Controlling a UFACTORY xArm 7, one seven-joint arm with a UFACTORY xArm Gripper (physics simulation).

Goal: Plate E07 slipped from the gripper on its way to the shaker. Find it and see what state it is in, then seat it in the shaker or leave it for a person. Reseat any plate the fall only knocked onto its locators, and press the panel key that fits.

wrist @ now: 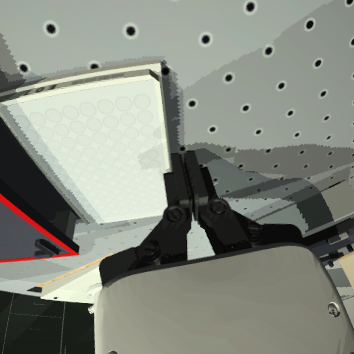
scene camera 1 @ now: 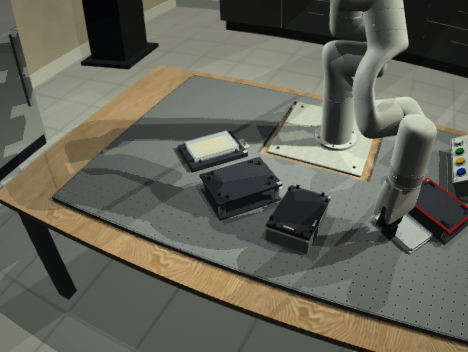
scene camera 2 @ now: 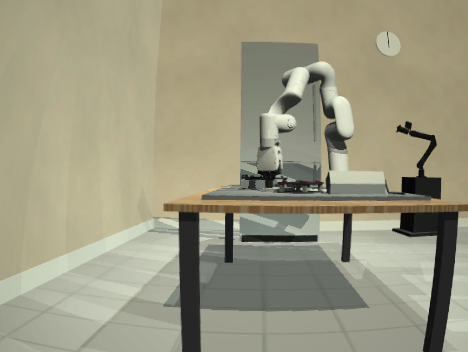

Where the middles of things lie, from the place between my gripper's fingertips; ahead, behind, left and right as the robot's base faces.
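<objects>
I find the black-topped white box (scene camera 1: 295, 223) 210 mm to the right of my hand, 30 mm ahead of it and 20 mm above it. The white plate (scene camera 1: 411, 235), for its part, is 40 mm to the left of my hand and 30 mm behind it.
</objects>
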